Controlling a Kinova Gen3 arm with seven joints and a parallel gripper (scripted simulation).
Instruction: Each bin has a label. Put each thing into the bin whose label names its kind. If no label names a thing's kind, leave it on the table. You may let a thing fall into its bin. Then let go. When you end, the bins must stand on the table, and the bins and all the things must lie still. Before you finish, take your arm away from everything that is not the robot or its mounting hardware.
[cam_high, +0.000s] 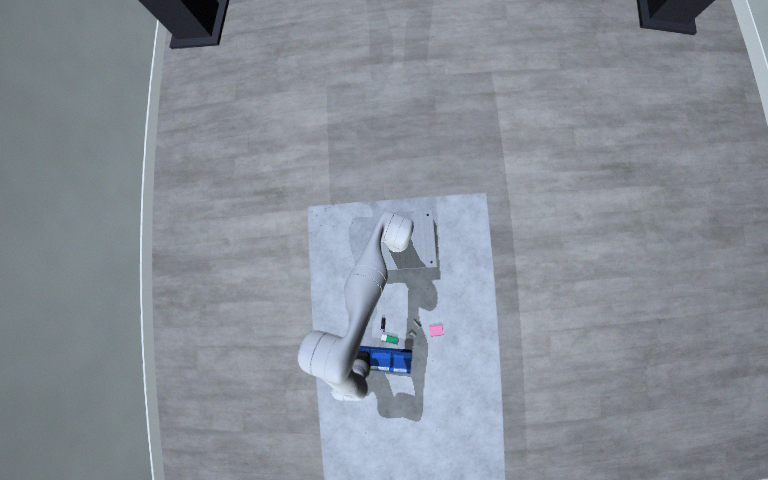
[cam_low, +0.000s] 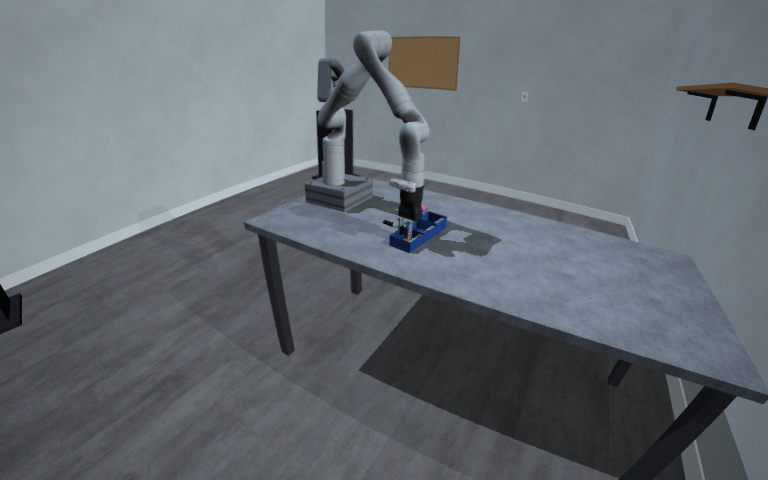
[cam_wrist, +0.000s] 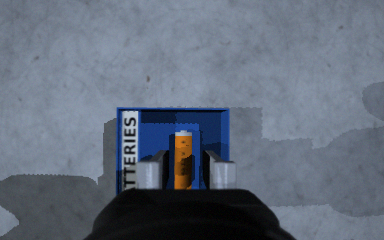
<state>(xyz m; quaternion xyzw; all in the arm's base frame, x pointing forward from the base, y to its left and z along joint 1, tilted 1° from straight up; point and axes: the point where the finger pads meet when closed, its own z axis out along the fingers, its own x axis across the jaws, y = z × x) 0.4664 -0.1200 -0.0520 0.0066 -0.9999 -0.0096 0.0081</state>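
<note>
Right now the orange battery is 30 mm below my hand. From my hand the other things lie so: grey block 210 mm to the left, 90 mm behind, 40 mm below; then black battery 130 mm behind, 80 mm to the left, 40 mm below; then grey rod 230 mm to the left, 140 mm behind, 40 mm below.
</note>
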